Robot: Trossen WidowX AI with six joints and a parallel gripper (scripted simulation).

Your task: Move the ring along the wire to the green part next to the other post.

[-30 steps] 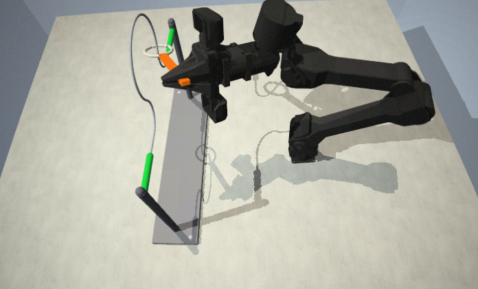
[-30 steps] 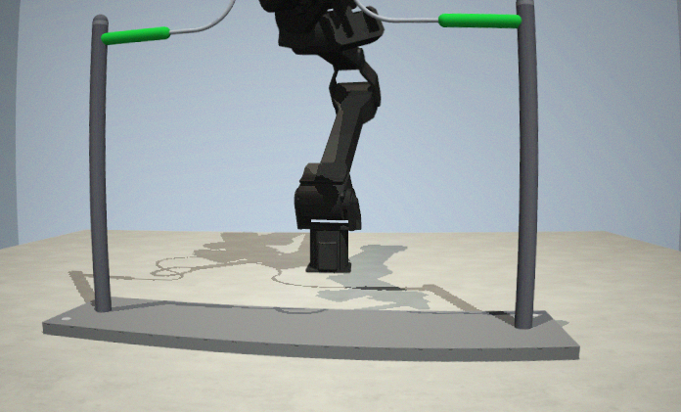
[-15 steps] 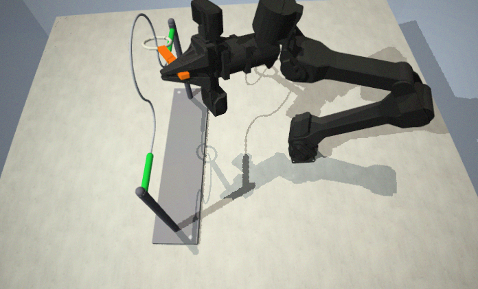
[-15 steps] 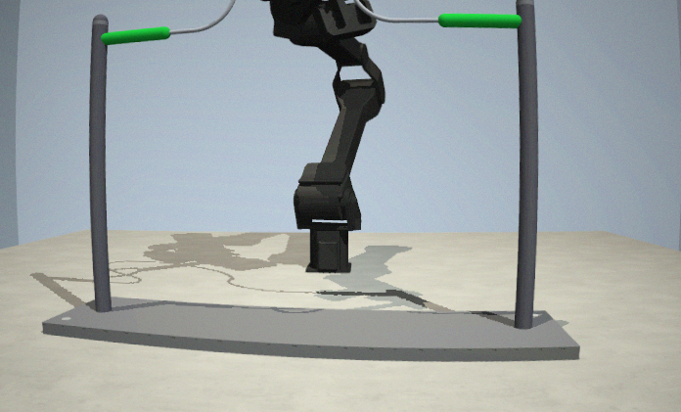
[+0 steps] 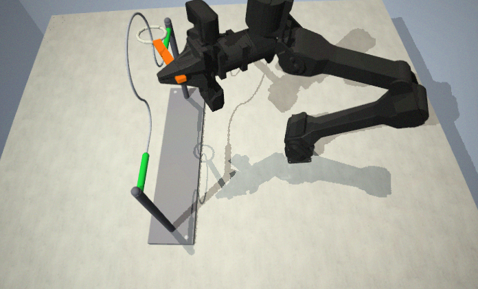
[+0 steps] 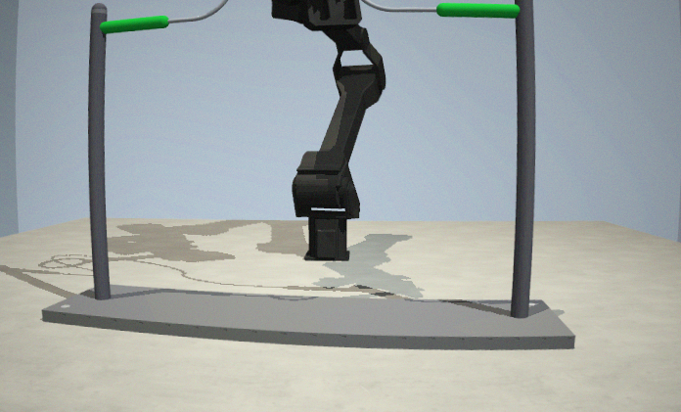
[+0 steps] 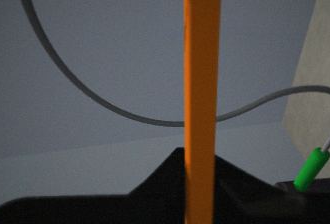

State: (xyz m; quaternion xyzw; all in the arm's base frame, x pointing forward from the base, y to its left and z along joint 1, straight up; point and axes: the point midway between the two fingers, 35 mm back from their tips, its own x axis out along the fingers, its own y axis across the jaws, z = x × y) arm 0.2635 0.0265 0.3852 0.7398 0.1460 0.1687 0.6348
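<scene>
The ring with orange handle lies 90 mm to the right of my gripper tip, 10 mm below it and 10 mm ahead of it.
</scene>
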